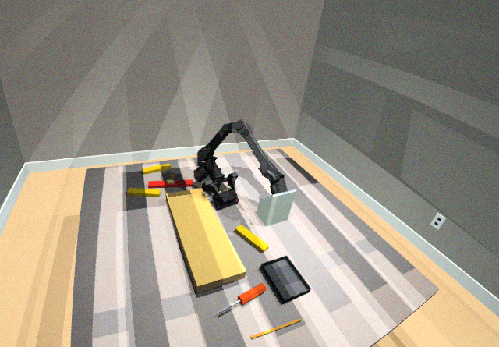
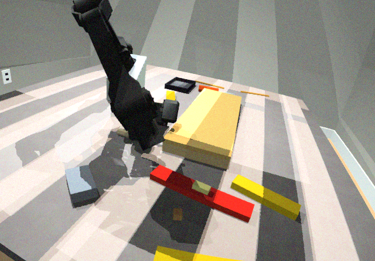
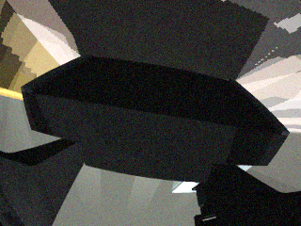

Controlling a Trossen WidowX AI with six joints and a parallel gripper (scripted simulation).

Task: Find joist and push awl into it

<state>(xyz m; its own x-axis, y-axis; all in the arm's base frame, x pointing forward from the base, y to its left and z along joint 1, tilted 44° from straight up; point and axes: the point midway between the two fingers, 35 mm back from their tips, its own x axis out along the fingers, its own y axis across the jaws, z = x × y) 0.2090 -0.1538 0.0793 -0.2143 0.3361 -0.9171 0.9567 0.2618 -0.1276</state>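
My gripper tip is now 10 mm past the stud finder. Also, from my gripper tip: awl 90 mm to the right, 50 mm below, 30 mm ahead; then red level 250 mm ahead, 220 mm to the right, 50 mm below; then grey-blue block 330 mm to the right, 50 mm below, 20 mm ahead.
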